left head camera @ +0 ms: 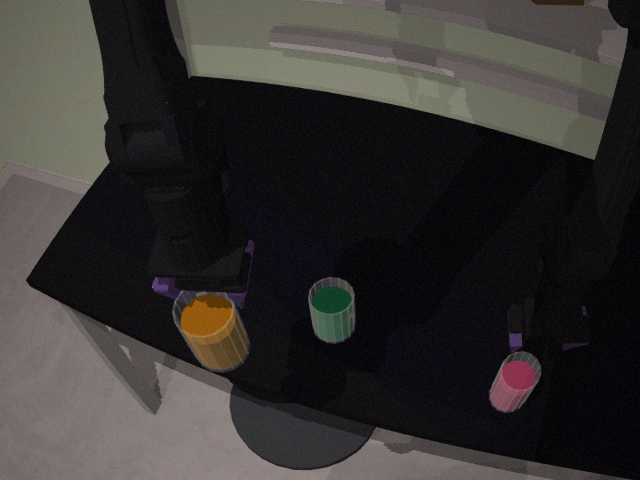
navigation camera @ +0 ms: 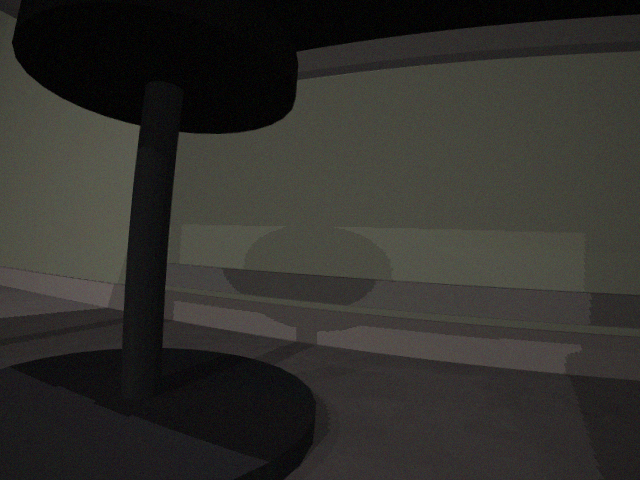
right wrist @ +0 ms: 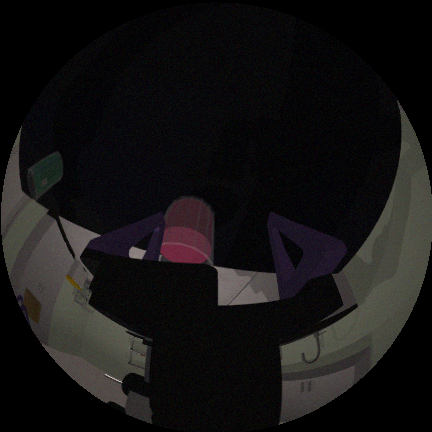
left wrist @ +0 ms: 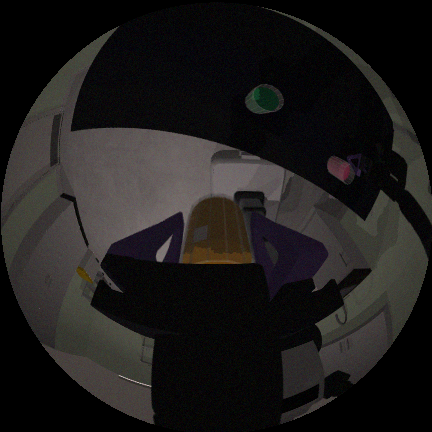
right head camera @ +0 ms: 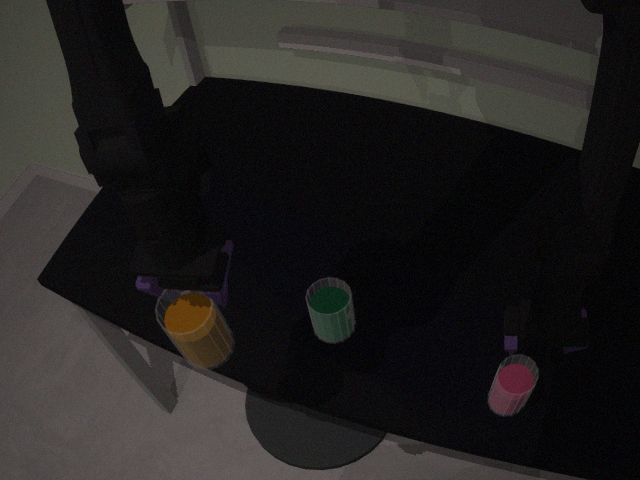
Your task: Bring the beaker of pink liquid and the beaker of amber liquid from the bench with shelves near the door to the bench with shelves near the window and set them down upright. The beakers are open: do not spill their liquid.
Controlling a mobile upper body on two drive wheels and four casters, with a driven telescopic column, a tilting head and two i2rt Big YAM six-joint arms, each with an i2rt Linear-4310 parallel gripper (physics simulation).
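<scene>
The amber beaker (left head camera: 216, 338) (right head camera: 200, 335) (left wrist: 216, 230) is upright between the fingers of my left gripper (left head camera: 204, 295) (left wrist: 216, 217), which is shut on it. It appears raised above the bench's front edge at the left. The pink beaker (left head camera: 514, 384) (right head camera: 511, 390) (left wrist: 341, 170) (right wrist: 187, 237) stands upright on the black bench (left head camera: 310, 170) (right head camera: 310, 170), near its front edge. My right gripper (left head camera: 545, 345) (right wrist: 215, 217) is open just behind the pink beaker in the head views; in the right wrist view that beaker shows close to the left-hand finger. The fingertips are dim against the black top.
A green beaker (left head camera: 333, 320) (right head camera: 331, 320) (left wrist: 264, 99) (right wrist: 46, 175) stands on the bench between the other two. A stool's round grey part (left head camera: 305, 439) (right head camera: 315, 439) shows below the front edge; the navigation camera shows its pole (navigation camera: 149, 232) and round base (navigation camera: 232, 403).
</scene>
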